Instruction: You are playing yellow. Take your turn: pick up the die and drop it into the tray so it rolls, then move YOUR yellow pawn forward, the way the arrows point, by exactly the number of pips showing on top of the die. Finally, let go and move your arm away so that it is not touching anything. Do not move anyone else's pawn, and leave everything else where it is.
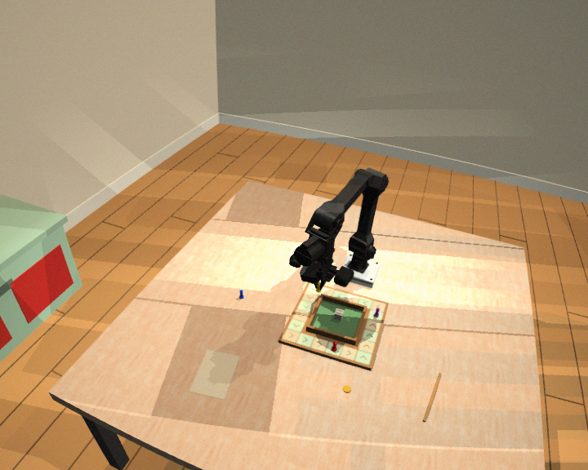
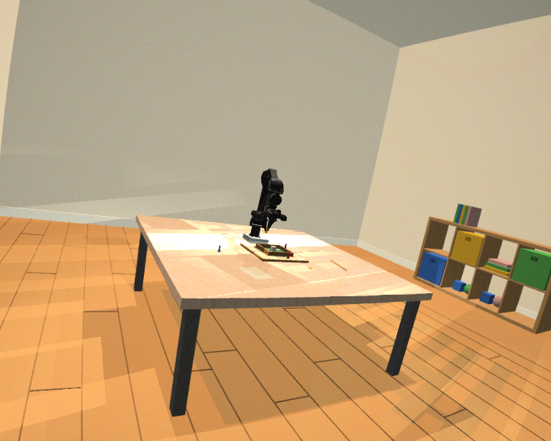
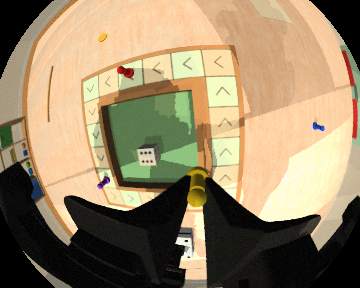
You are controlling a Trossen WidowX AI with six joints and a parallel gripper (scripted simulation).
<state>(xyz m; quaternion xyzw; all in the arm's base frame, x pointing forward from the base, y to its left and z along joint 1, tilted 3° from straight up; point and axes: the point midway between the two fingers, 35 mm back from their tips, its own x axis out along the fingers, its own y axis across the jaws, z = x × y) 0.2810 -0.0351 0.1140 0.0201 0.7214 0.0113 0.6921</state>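
The white die is 100 mm below my gripper tip, 70 mm to the left of it and 20 mm behind it. The rest, counted from my gripper tip: red pawn: 110 mm to the left, 100 mm below, 100 mm ahead; green tray: 120 mm below, 70 mm to the left, 10 mm behind; yellow pawn: 10 mm above.
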